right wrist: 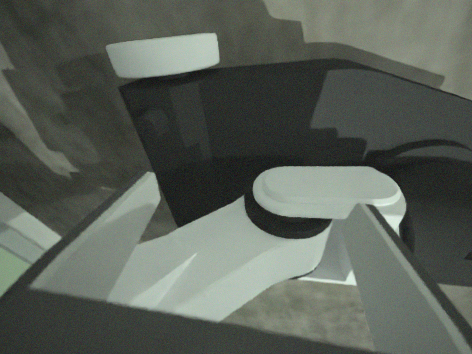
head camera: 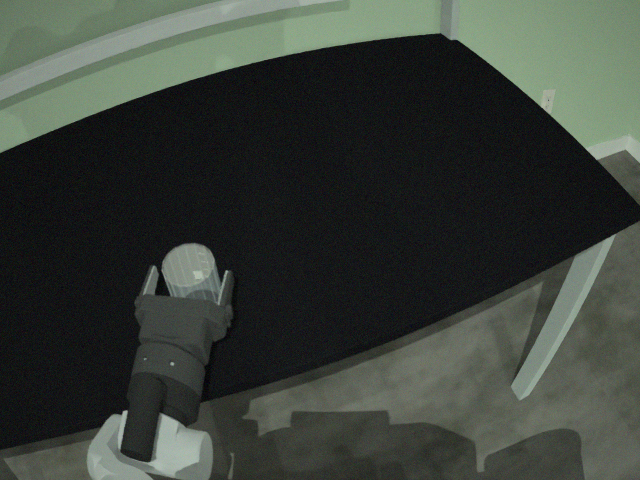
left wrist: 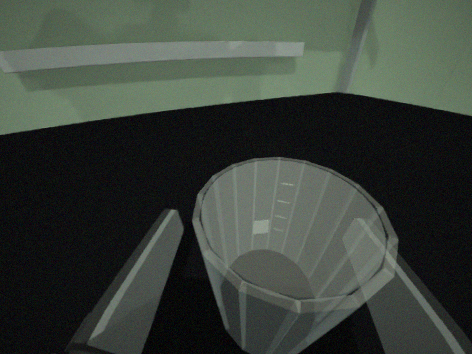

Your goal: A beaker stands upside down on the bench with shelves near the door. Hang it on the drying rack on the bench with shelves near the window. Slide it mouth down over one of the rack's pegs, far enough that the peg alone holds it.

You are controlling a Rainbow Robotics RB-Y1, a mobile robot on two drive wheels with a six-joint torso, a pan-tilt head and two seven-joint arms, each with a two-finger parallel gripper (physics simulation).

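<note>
A clear beaker with pale graduation marks and a small white patch stands on the black bench. My left gripper is open, with the beaker between its fingers. In the left wrist view a gap shows at the left finger; the right finger overlaps the beaker's edge, and I cannot tell if they touch. The gripper body hides the beaker's lower part in the head view. My right gripper is open and empty, away from the bench top. The drying rack does not show.
A grey rail runs along the green wall behind the bench. A grey post stands at the bench's far corner. A bench leg is at the right. The robot's white arm part and dark base show below my right gripper.
</note>
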